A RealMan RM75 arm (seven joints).
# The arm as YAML. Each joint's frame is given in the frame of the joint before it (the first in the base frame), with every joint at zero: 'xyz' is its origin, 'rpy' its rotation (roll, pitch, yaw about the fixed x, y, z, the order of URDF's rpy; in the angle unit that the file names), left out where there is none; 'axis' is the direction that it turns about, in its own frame. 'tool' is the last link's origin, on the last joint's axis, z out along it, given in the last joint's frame.
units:
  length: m
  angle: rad
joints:
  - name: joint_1
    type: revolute
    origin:
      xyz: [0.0, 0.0, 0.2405]
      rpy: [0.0, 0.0, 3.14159]
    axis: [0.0, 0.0, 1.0]
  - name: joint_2
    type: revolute
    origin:
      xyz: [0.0, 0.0, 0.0]
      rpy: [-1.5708, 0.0, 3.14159]
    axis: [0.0, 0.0, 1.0]
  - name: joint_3
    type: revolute
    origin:
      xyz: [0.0, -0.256, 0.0]
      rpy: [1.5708, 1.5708, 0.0]
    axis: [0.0, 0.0, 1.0]
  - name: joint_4
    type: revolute
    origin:
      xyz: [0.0, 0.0, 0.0]
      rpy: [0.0, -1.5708, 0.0]
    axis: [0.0, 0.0, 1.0]
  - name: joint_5
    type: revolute
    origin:
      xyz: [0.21, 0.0, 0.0]
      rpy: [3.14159, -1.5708, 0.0]
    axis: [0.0, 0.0, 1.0]
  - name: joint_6
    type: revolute
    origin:
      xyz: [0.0, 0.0, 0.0]
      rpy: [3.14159, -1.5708, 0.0]
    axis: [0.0, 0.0, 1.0]
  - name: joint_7
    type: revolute
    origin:
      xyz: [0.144, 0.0, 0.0]
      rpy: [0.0, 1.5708, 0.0]
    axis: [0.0, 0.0, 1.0]
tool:
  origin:
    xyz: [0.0, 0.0, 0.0]
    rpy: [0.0, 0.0, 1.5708]
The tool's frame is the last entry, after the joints.
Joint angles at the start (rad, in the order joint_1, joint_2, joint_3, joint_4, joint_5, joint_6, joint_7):
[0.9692 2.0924 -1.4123 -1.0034 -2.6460 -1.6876 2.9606]
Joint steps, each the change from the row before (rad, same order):
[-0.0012 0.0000 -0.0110 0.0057 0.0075 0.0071 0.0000]
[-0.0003 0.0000 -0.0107 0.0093 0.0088 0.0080 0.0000]
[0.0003 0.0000 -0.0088 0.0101 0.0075 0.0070 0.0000]
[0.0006 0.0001 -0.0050 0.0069 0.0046 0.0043 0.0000]
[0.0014 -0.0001 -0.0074 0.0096 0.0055 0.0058 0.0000]
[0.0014 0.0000 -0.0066 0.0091 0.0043 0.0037 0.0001]
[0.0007 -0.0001 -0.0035 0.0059 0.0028 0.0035 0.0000]
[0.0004 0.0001 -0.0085 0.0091 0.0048 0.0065 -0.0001]
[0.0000 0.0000 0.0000 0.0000 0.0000 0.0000 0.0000]
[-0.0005 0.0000 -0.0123 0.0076 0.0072 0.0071 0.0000]
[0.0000 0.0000 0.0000 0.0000 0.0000 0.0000 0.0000]
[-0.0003 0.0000 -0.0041 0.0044 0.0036 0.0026 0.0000]
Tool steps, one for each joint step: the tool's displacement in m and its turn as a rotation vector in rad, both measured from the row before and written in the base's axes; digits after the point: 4 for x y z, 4 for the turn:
[0.0007 -0.0008 -0.0022 -0.0052 0.0000 0.0019]
[0.0009 -0.0009 -0.0026 -0.0063 0.0006 -0.0003]
[0.0011 -0.0008 -0.0023 -0.0058 0.0001 -0.0018]
[0.0006 -0.0005 -0.0015 -0.0037 0.0001 -0.0015]
[0.0008 -0.0005 -0.0019 -0.0048 -0.0012 -0.0013]
[0.0010 -0.0007 -0.0016 -0.0053 -0.0024 -0.0022]
[0.0007 -0.0002 -0.0010 -0.0022 -0.0006 -0.0015]
[0.0012 -0.0007 -0.0019 -0.0044 -0.0022 -0.0009]
[0.0000 0.0000 0.0000 0.0000 0.0000 0.0000]
[0.0011 -0.0010 -0.0023 -0.0059 -0.0020 0.0010]
[0.0000 0.0000 0.0000 0.0000 0.0000 0.0000]
[0.0007 -0.0005 -0.0010 -0.0028 -0.0002 -0.0016]

